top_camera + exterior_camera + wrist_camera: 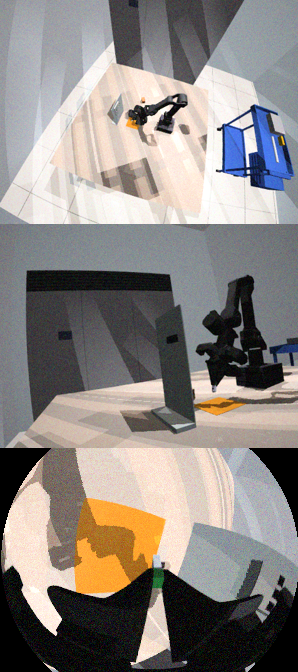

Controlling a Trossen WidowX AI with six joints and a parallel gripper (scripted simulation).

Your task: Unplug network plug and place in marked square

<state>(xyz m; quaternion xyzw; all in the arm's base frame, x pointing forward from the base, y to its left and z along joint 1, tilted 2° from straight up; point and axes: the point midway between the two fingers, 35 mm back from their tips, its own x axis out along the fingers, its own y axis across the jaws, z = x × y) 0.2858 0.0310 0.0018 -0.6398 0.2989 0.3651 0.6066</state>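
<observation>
Now: gripper tip 1 cm past the orange marked square and 6 cm above it. From my gripper tip the other things lie so: grey panel (14 cm ahead, 1 cm to the right, 7 cm above); then network plug (right at my gripper tip).
</observation>
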